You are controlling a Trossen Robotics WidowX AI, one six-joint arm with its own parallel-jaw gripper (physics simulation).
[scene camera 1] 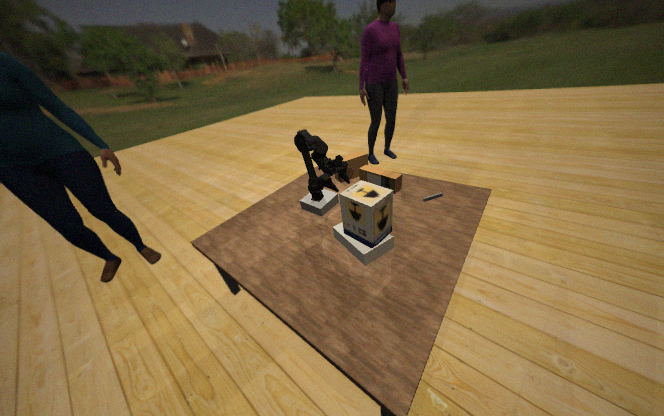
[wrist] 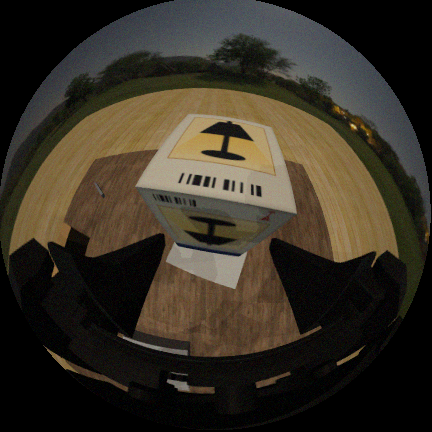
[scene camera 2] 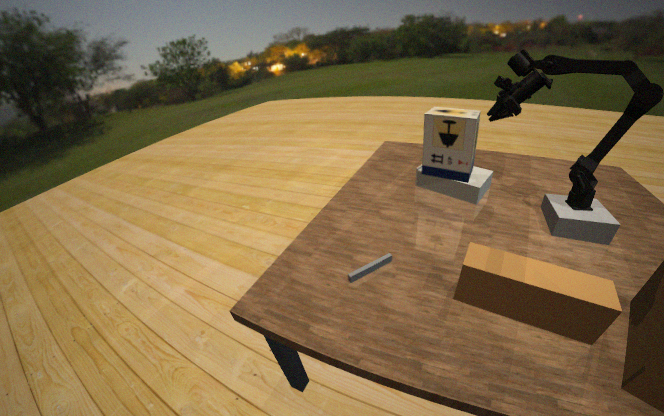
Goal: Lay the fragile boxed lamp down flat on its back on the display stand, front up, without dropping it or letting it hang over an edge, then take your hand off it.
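Places are measured from the arm's base along level axes (x ahead, y left, z up), in millimetres.
Pixels of known places: gripper, fingertip midpoint: [scene camera 1: 344, 187] [wrist: 218, 242] [scene camera 2: 488, 117]; arm's base, origin of the base link: [scene camera 1: 317, 197] [scene camera 2: 578, 205].
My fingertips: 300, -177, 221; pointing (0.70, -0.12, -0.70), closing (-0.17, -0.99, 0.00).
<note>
For each thing: its top centre in the pictures, then the offset to it from my fingertips, as dx, dy, dz. Level surfaces: height alone.
- orange-brown block, middle of its top: [scene camera 2: 538, 272] [wrist: 55, 262] [scene camera 1: 379, 171] -17, +547, -177
- table, its level: dz -287
- thin grey bar, middle of its top: [scene camera 2: 370, 264] [wrist: 97, 187] [scene camera 1: 433, 195] +341, +476, -265
The boxed lamp [scene camera 1: 367, 215] [scene camera 2: 447, 150] [wrist: 220, 190] is a white carton with a dark blue band along its bottom. It stands on the low pale display stand [scene camera 1: 364, 254] [scene camera 2: 452, 188] [wrist: 215, 270], turned a little relative to it. Lamp pictures show on its top and sides; the side pictures are upside down, shade downward. The top picture has a barcode beside it. Bare stand shows on the arm's side. My gripper [scene camera 1: 342, 184] [scene camera 2: 492, 117] [wrist: 218, 242] is open and empty, apart from the box, near upper-box height on the side toward the arm's base. The box's far bottom edge is hidden in the wrist view.
The arm's base sits on a grey-white block [scene camera 1: 320, 205] [scene camera 2: 582, 222]. An orange-brown block [scene camera 1: 382, 175] [scene camera 2: 540, 285] and a taller brown one [scene camera 1: 354, 165] [scene camera 2: 650, 330] stand on the table [scene camera 1: 300, 270] [scene camera 2: 320, 295]. A thin grey bar [scene camera 1: 433, 197] [scene camera 2: 370, 268] [wrist: 99, 189] lies there. Two people stand beyond the table.
</note>
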